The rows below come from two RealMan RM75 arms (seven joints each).
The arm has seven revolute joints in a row. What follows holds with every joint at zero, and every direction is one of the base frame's.
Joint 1 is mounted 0.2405 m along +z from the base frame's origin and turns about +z.
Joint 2 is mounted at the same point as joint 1 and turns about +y.
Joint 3 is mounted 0.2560 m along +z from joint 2 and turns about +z.
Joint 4 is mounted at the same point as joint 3 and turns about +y.
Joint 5 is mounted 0.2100 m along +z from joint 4 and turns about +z.
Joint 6 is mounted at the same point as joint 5 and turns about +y.
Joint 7 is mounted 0.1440 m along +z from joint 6 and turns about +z.
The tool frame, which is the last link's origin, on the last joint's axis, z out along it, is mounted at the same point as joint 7; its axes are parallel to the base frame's.
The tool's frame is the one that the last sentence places.
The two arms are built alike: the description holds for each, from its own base.
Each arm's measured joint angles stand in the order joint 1, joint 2, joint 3, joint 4, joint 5, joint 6, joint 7.
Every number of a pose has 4 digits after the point. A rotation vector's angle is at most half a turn.
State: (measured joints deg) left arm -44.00 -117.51 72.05 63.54 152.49 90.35 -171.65; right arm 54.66 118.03 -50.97 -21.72 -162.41 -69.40 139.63
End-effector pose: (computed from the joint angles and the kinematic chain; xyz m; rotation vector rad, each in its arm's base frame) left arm -0.1877 0.3821 0.0059 -2.2117 -1.5452 0.4617; right arm 0.2597 0.3798 -0.0566 -2.4644 1.4138 -0.5842
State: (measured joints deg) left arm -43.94 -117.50 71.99 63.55 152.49 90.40 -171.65; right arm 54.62 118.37 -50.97 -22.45 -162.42 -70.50 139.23
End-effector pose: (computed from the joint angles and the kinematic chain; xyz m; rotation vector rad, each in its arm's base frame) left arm -0.1881 0.3819 0.0061 -2.2106 -1.5475 0.4618; right arm 0.2570 0.3782 -0.0576 -2.4834 1.4090 -0.5896
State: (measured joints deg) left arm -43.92 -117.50 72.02 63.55 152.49 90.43 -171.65; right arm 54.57 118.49 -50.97 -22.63 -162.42 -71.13 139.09
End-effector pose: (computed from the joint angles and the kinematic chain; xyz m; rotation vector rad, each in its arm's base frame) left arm -0.1883 0.3817 0.0060 -2.2107 -1.5478 0.4630; right arm 0.2563 0.3766 -0.0582 -2.4924 1.4124 -0.5952
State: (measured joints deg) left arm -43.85 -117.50 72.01 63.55 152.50 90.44 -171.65; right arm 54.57 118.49 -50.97 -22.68 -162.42 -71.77 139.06
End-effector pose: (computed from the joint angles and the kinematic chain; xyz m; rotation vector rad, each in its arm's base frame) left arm -0.1888 0.3815 0.0061 -2.2097 -1.5494 0.4635; right arm 0.2560 0.3752 -0.0582 -2.4987 1.4187 -0.6018
